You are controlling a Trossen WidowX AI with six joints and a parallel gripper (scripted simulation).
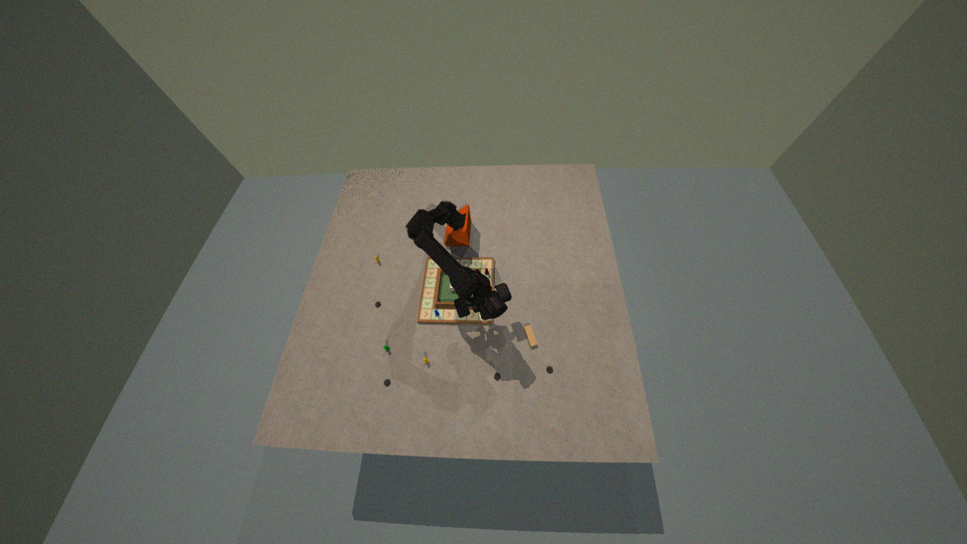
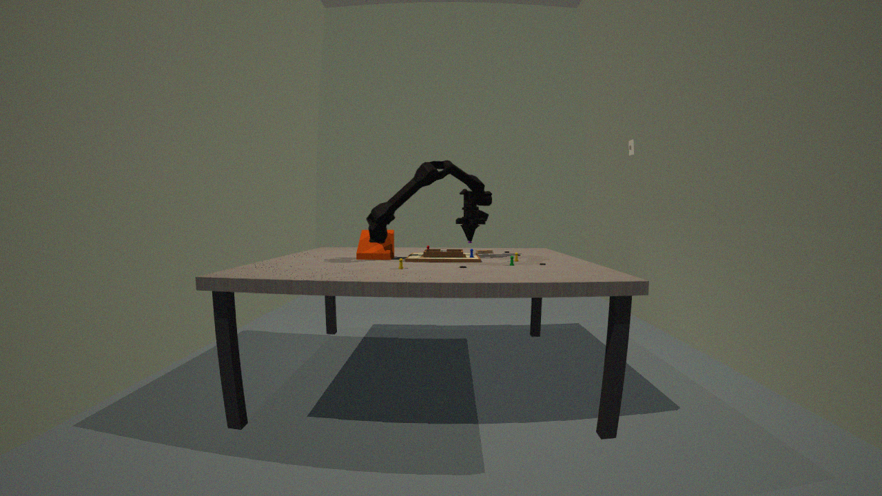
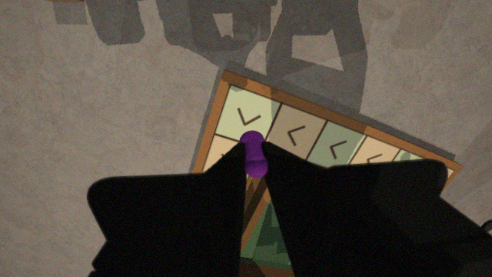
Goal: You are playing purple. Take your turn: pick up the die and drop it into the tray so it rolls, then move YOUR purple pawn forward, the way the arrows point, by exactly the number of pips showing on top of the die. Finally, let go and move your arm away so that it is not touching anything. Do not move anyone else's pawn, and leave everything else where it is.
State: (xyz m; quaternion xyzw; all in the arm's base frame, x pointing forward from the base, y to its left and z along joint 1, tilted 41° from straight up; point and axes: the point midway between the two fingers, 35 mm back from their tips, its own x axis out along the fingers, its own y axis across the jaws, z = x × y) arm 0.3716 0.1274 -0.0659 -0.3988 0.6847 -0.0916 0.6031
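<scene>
My gripper tip is 13 cm to the left of the white die, 10 cm past it and 4 cm above it. Round my gripper tip: green tray 12 cm to the right, 10 cm behind, 6 cm below; then blue pawn 18 cm to the right, 4 cm below, 1 cm ahead; then purple pawn 1 cm above.
</scene>
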